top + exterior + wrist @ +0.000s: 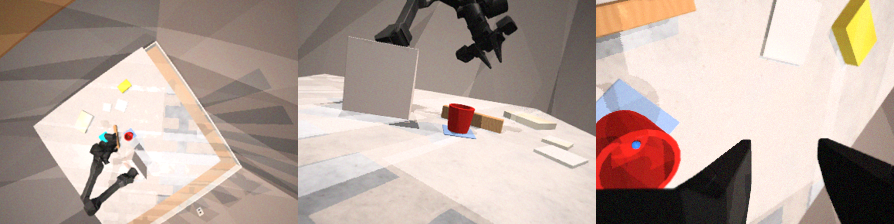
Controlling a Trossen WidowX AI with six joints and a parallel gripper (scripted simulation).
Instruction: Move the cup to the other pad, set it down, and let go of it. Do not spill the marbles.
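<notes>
Now: gripper tip 70 mm past the cup, 40 mm to the left of it and 160 mm above it. Round my gripper tip: red marble (60 mm behind, 50 mm to the right, 190 mm below); green marble (80 mm behind, 30 mm to the right, 190 mm below); wooden bar (30 mm behind, 70 mm to the left, 190 mm below).
</notes>
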